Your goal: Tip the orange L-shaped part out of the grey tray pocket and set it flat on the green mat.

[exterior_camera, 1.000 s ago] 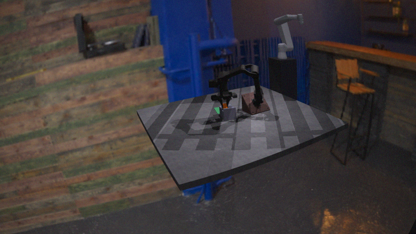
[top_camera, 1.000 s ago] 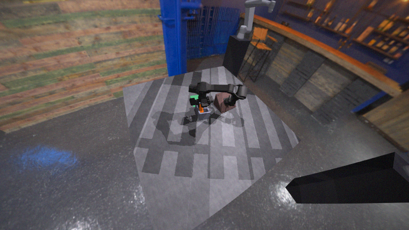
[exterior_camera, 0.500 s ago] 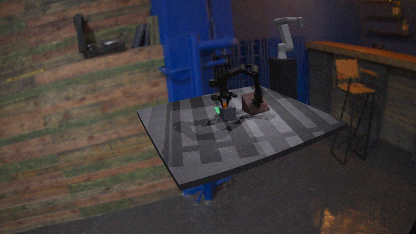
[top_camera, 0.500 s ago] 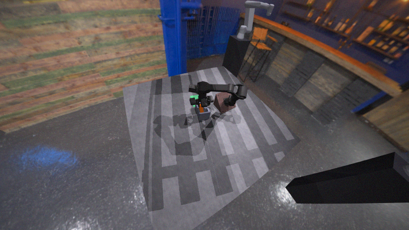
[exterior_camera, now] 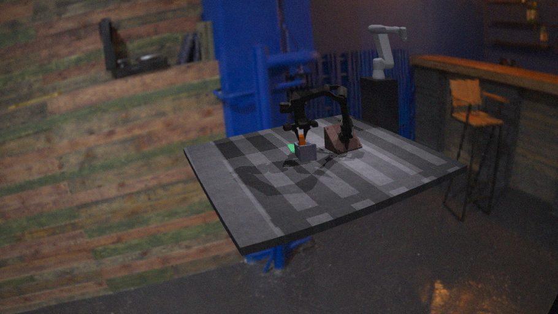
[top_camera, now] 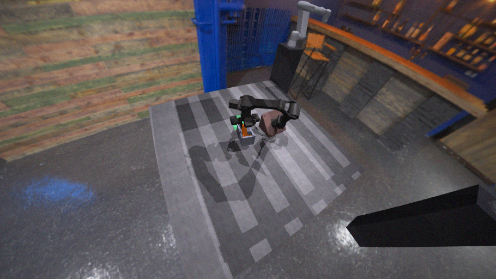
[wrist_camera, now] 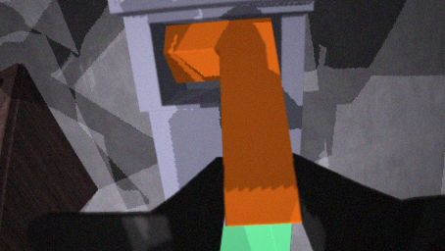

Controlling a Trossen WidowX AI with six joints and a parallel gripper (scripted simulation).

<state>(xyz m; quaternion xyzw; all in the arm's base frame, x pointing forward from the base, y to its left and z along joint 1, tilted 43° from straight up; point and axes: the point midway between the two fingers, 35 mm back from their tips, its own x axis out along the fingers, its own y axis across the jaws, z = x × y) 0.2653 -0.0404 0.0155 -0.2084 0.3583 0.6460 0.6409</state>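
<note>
My gripper tip is 140 mm to the left of the green mat, 110 mm above it and 40 mm past it. Also, from my gripper tip: orange L-shaped part (30 mm to the left, 30 mm below, 10 mm behind).
</note>
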